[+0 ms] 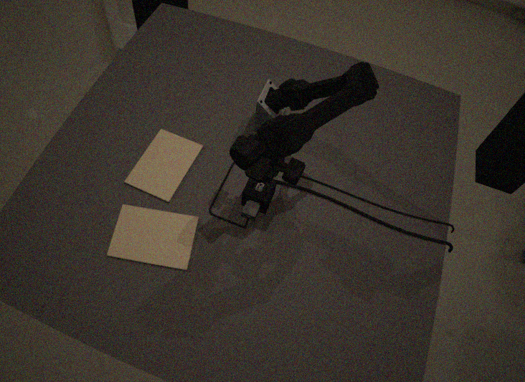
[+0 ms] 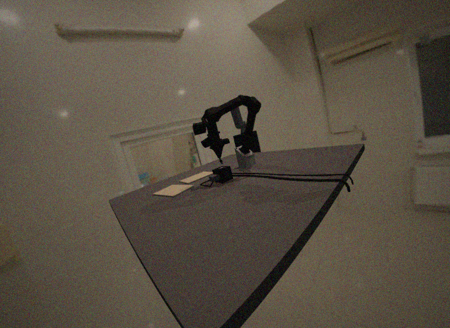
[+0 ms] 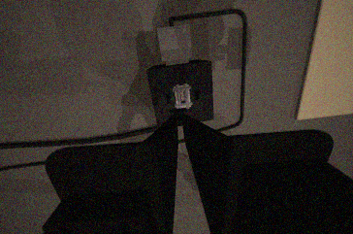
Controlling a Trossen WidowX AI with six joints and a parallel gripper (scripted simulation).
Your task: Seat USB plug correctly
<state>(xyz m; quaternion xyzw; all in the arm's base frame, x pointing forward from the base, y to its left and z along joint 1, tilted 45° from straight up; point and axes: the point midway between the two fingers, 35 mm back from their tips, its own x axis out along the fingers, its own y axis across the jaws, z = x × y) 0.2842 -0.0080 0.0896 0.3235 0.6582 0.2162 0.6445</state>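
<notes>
Right now the USB plug is 20 mm below my gripper tip. Also, from my gripper tip: USB socket 70 mm below, 10 mm to the right.
</notes>
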